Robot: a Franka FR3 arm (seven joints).
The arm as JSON. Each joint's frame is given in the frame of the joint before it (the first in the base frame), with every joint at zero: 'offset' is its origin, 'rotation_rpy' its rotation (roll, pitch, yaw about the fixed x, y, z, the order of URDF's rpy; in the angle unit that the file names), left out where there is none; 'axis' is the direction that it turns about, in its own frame. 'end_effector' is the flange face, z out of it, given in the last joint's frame.
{
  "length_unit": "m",
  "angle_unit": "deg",
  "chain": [
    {
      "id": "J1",
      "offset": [
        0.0,
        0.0,
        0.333
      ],
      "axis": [
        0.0,
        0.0,
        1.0
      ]
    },
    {
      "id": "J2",
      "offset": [
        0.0,
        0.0,
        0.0
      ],
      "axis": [
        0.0,
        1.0,
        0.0
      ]
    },
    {
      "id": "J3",
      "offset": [
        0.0,
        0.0,
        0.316
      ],
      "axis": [
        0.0,
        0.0,
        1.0
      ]
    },
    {
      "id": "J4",
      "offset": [
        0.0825,
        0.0,
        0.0
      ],
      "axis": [
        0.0,
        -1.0,
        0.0
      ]
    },
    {
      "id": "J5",
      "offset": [
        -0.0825,
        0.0,
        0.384
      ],
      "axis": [
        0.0,
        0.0,
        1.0
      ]
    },
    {
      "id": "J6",
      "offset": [
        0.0,
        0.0,
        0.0
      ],
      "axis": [
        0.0,
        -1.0,
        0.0
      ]
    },
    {
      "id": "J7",
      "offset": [
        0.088,
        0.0,
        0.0
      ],
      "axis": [
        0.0,
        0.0,
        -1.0
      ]
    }
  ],
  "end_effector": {
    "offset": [
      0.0,
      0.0,
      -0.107
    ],
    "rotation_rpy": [
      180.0,
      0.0,
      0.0
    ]
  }
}
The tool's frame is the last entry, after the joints.
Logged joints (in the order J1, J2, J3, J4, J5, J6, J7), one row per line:
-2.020 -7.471 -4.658 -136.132 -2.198 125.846 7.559
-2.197 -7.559 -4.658 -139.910 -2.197 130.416 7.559
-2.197 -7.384 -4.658 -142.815 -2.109 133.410 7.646
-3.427 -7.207 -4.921 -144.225 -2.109 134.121 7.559
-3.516 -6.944 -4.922 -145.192 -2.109 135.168 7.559
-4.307 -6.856 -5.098 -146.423 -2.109 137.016 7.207
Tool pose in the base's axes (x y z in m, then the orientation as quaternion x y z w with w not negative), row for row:
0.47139 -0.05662 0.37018 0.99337 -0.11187 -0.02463 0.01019
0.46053 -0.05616 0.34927 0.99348 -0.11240 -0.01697 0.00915
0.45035 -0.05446 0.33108 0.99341 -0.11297 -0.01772 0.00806
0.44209 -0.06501 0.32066 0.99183 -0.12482 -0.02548 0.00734
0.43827 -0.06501 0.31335 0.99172 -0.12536 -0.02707 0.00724
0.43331 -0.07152 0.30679 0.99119 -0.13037 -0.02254 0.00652
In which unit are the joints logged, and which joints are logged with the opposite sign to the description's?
The joints are logged in degrees. Opposite sign: none.
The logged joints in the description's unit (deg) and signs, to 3 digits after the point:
-2.020 -7.471 -4.658 -136.132 -2.198 125.846 7.559
-2.197 -7.559 -4.658 -139.910 -2.197 130.416 7.559
-2.197 -7.384 -4.658 -142.815 -2.109 133.410 7.646
-3.427 -7.207 -4.921 -144.225 -2.109 134.121 7.559
-3.516 -6.944 -4.922 -145.192 -2.109 135.168 7.559
-4.307 -6.856 -5.098 -146.423 -2.109 137.016 7.207

